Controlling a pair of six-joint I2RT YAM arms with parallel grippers.
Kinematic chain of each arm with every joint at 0, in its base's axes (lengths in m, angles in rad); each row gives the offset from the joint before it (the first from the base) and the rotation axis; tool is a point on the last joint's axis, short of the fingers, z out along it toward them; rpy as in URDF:
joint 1: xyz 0 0 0.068 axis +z
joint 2: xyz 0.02 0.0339 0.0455 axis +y
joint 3: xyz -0.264 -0.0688 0 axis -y
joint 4: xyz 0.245 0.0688 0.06 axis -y
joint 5: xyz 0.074 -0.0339 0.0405 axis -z
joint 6: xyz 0.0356 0 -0.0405 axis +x
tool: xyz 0 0 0 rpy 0 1.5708 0
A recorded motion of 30 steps. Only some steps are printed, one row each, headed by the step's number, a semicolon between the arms.
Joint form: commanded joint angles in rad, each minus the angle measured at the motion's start. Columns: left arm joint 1, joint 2, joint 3, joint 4, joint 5, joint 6; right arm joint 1, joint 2, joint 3, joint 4, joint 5, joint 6.
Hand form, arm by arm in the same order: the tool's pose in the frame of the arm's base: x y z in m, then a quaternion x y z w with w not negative. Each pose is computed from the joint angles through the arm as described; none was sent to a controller.
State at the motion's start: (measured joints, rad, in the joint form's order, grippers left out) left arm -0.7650 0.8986 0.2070 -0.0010 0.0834 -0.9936; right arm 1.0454 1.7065 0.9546 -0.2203 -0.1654 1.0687
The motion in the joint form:
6: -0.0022 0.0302 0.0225 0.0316 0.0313 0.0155; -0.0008 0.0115 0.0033 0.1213 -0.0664 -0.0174
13: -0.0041 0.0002 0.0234 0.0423 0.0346 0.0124; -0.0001 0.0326 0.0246 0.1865 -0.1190 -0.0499
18: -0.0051 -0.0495 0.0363 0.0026 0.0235 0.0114; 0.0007 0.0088 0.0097 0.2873 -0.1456 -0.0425
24: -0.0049 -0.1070 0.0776 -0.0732 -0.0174 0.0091; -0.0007 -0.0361 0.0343 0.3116 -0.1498 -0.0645
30: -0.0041 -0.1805 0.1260 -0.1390 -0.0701 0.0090; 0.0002 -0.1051 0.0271 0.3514 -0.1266 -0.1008
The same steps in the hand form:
6: 0.1223 -0.1236 0.1454 -0.06972 0.89615 -0.36653 0.24022; 0.1680 0.3055 0.1671 -0.03717 0.93119 0.35394 0.07888
13: 0.1219 -0.1238 0.1512 -0.06747 0.88702 -0.38197 0.25048; 0.1715 0.3156 0.1714 -0.06582 0.91533 0.38919 0.07983
18: 0.1202 -0.1219 0.1593 -0.06891 0.88186 -0.38679 0.26069; 0.1718 0.3185 0.1833 -0.07532 0.89169 0.43597 0.09558
24: 0.1199 -0.1196 0.1747 -0.07862 0.87621 -0.38350 0.28108; 0.1732 0.3203 0.2084 -0.09153 0.86958 0.46929 0.12332
30: 0.1187 -0.1155 0.1958 -0.08987 0.86171 -0.38754 0.31493; 0.1705 0.3147 0.2332 -0.10782 0.84447 0.49733 0.16705

